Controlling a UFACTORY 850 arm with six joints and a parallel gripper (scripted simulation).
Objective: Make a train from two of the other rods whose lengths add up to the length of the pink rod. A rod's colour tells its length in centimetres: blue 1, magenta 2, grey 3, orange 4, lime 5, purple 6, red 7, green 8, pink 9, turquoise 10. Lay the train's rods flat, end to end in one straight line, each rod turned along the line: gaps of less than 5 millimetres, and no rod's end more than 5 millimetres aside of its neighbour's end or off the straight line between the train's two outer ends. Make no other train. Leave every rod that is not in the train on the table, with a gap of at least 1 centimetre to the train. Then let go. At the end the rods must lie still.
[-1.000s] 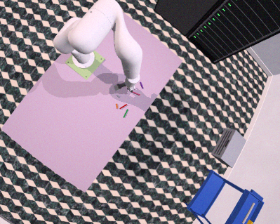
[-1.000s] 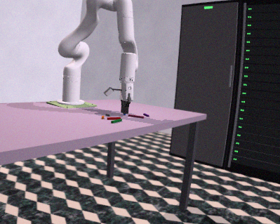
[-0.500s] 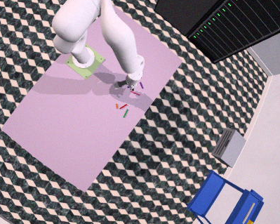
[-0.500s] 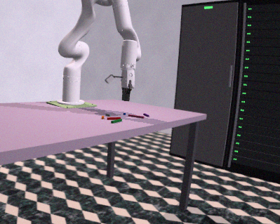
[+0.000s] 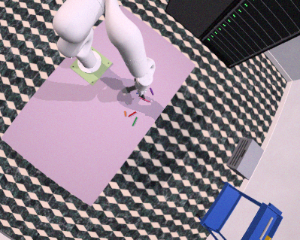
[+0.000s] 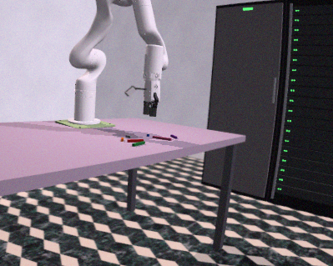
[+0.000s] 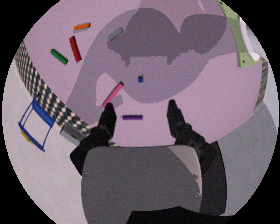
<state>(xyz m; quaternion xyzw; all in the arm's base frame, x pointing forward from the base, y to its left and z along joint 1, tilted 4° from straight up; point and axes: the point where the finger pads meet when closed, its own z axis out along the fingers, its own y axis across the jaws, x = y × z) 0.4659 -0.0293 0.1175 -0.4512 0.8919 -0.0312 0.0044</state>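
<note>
Now: hand 90 mm short of the green rod, 210 mm to the left of it and 110 mm above it. From my hand the other things lie so: grey rod 30 mm behind, 110 mm to the right, 110 mm below; small blue rod 110 mm below; pink rod 80 mm ahead, 10 mm to the right, 110 mm below.
</note>
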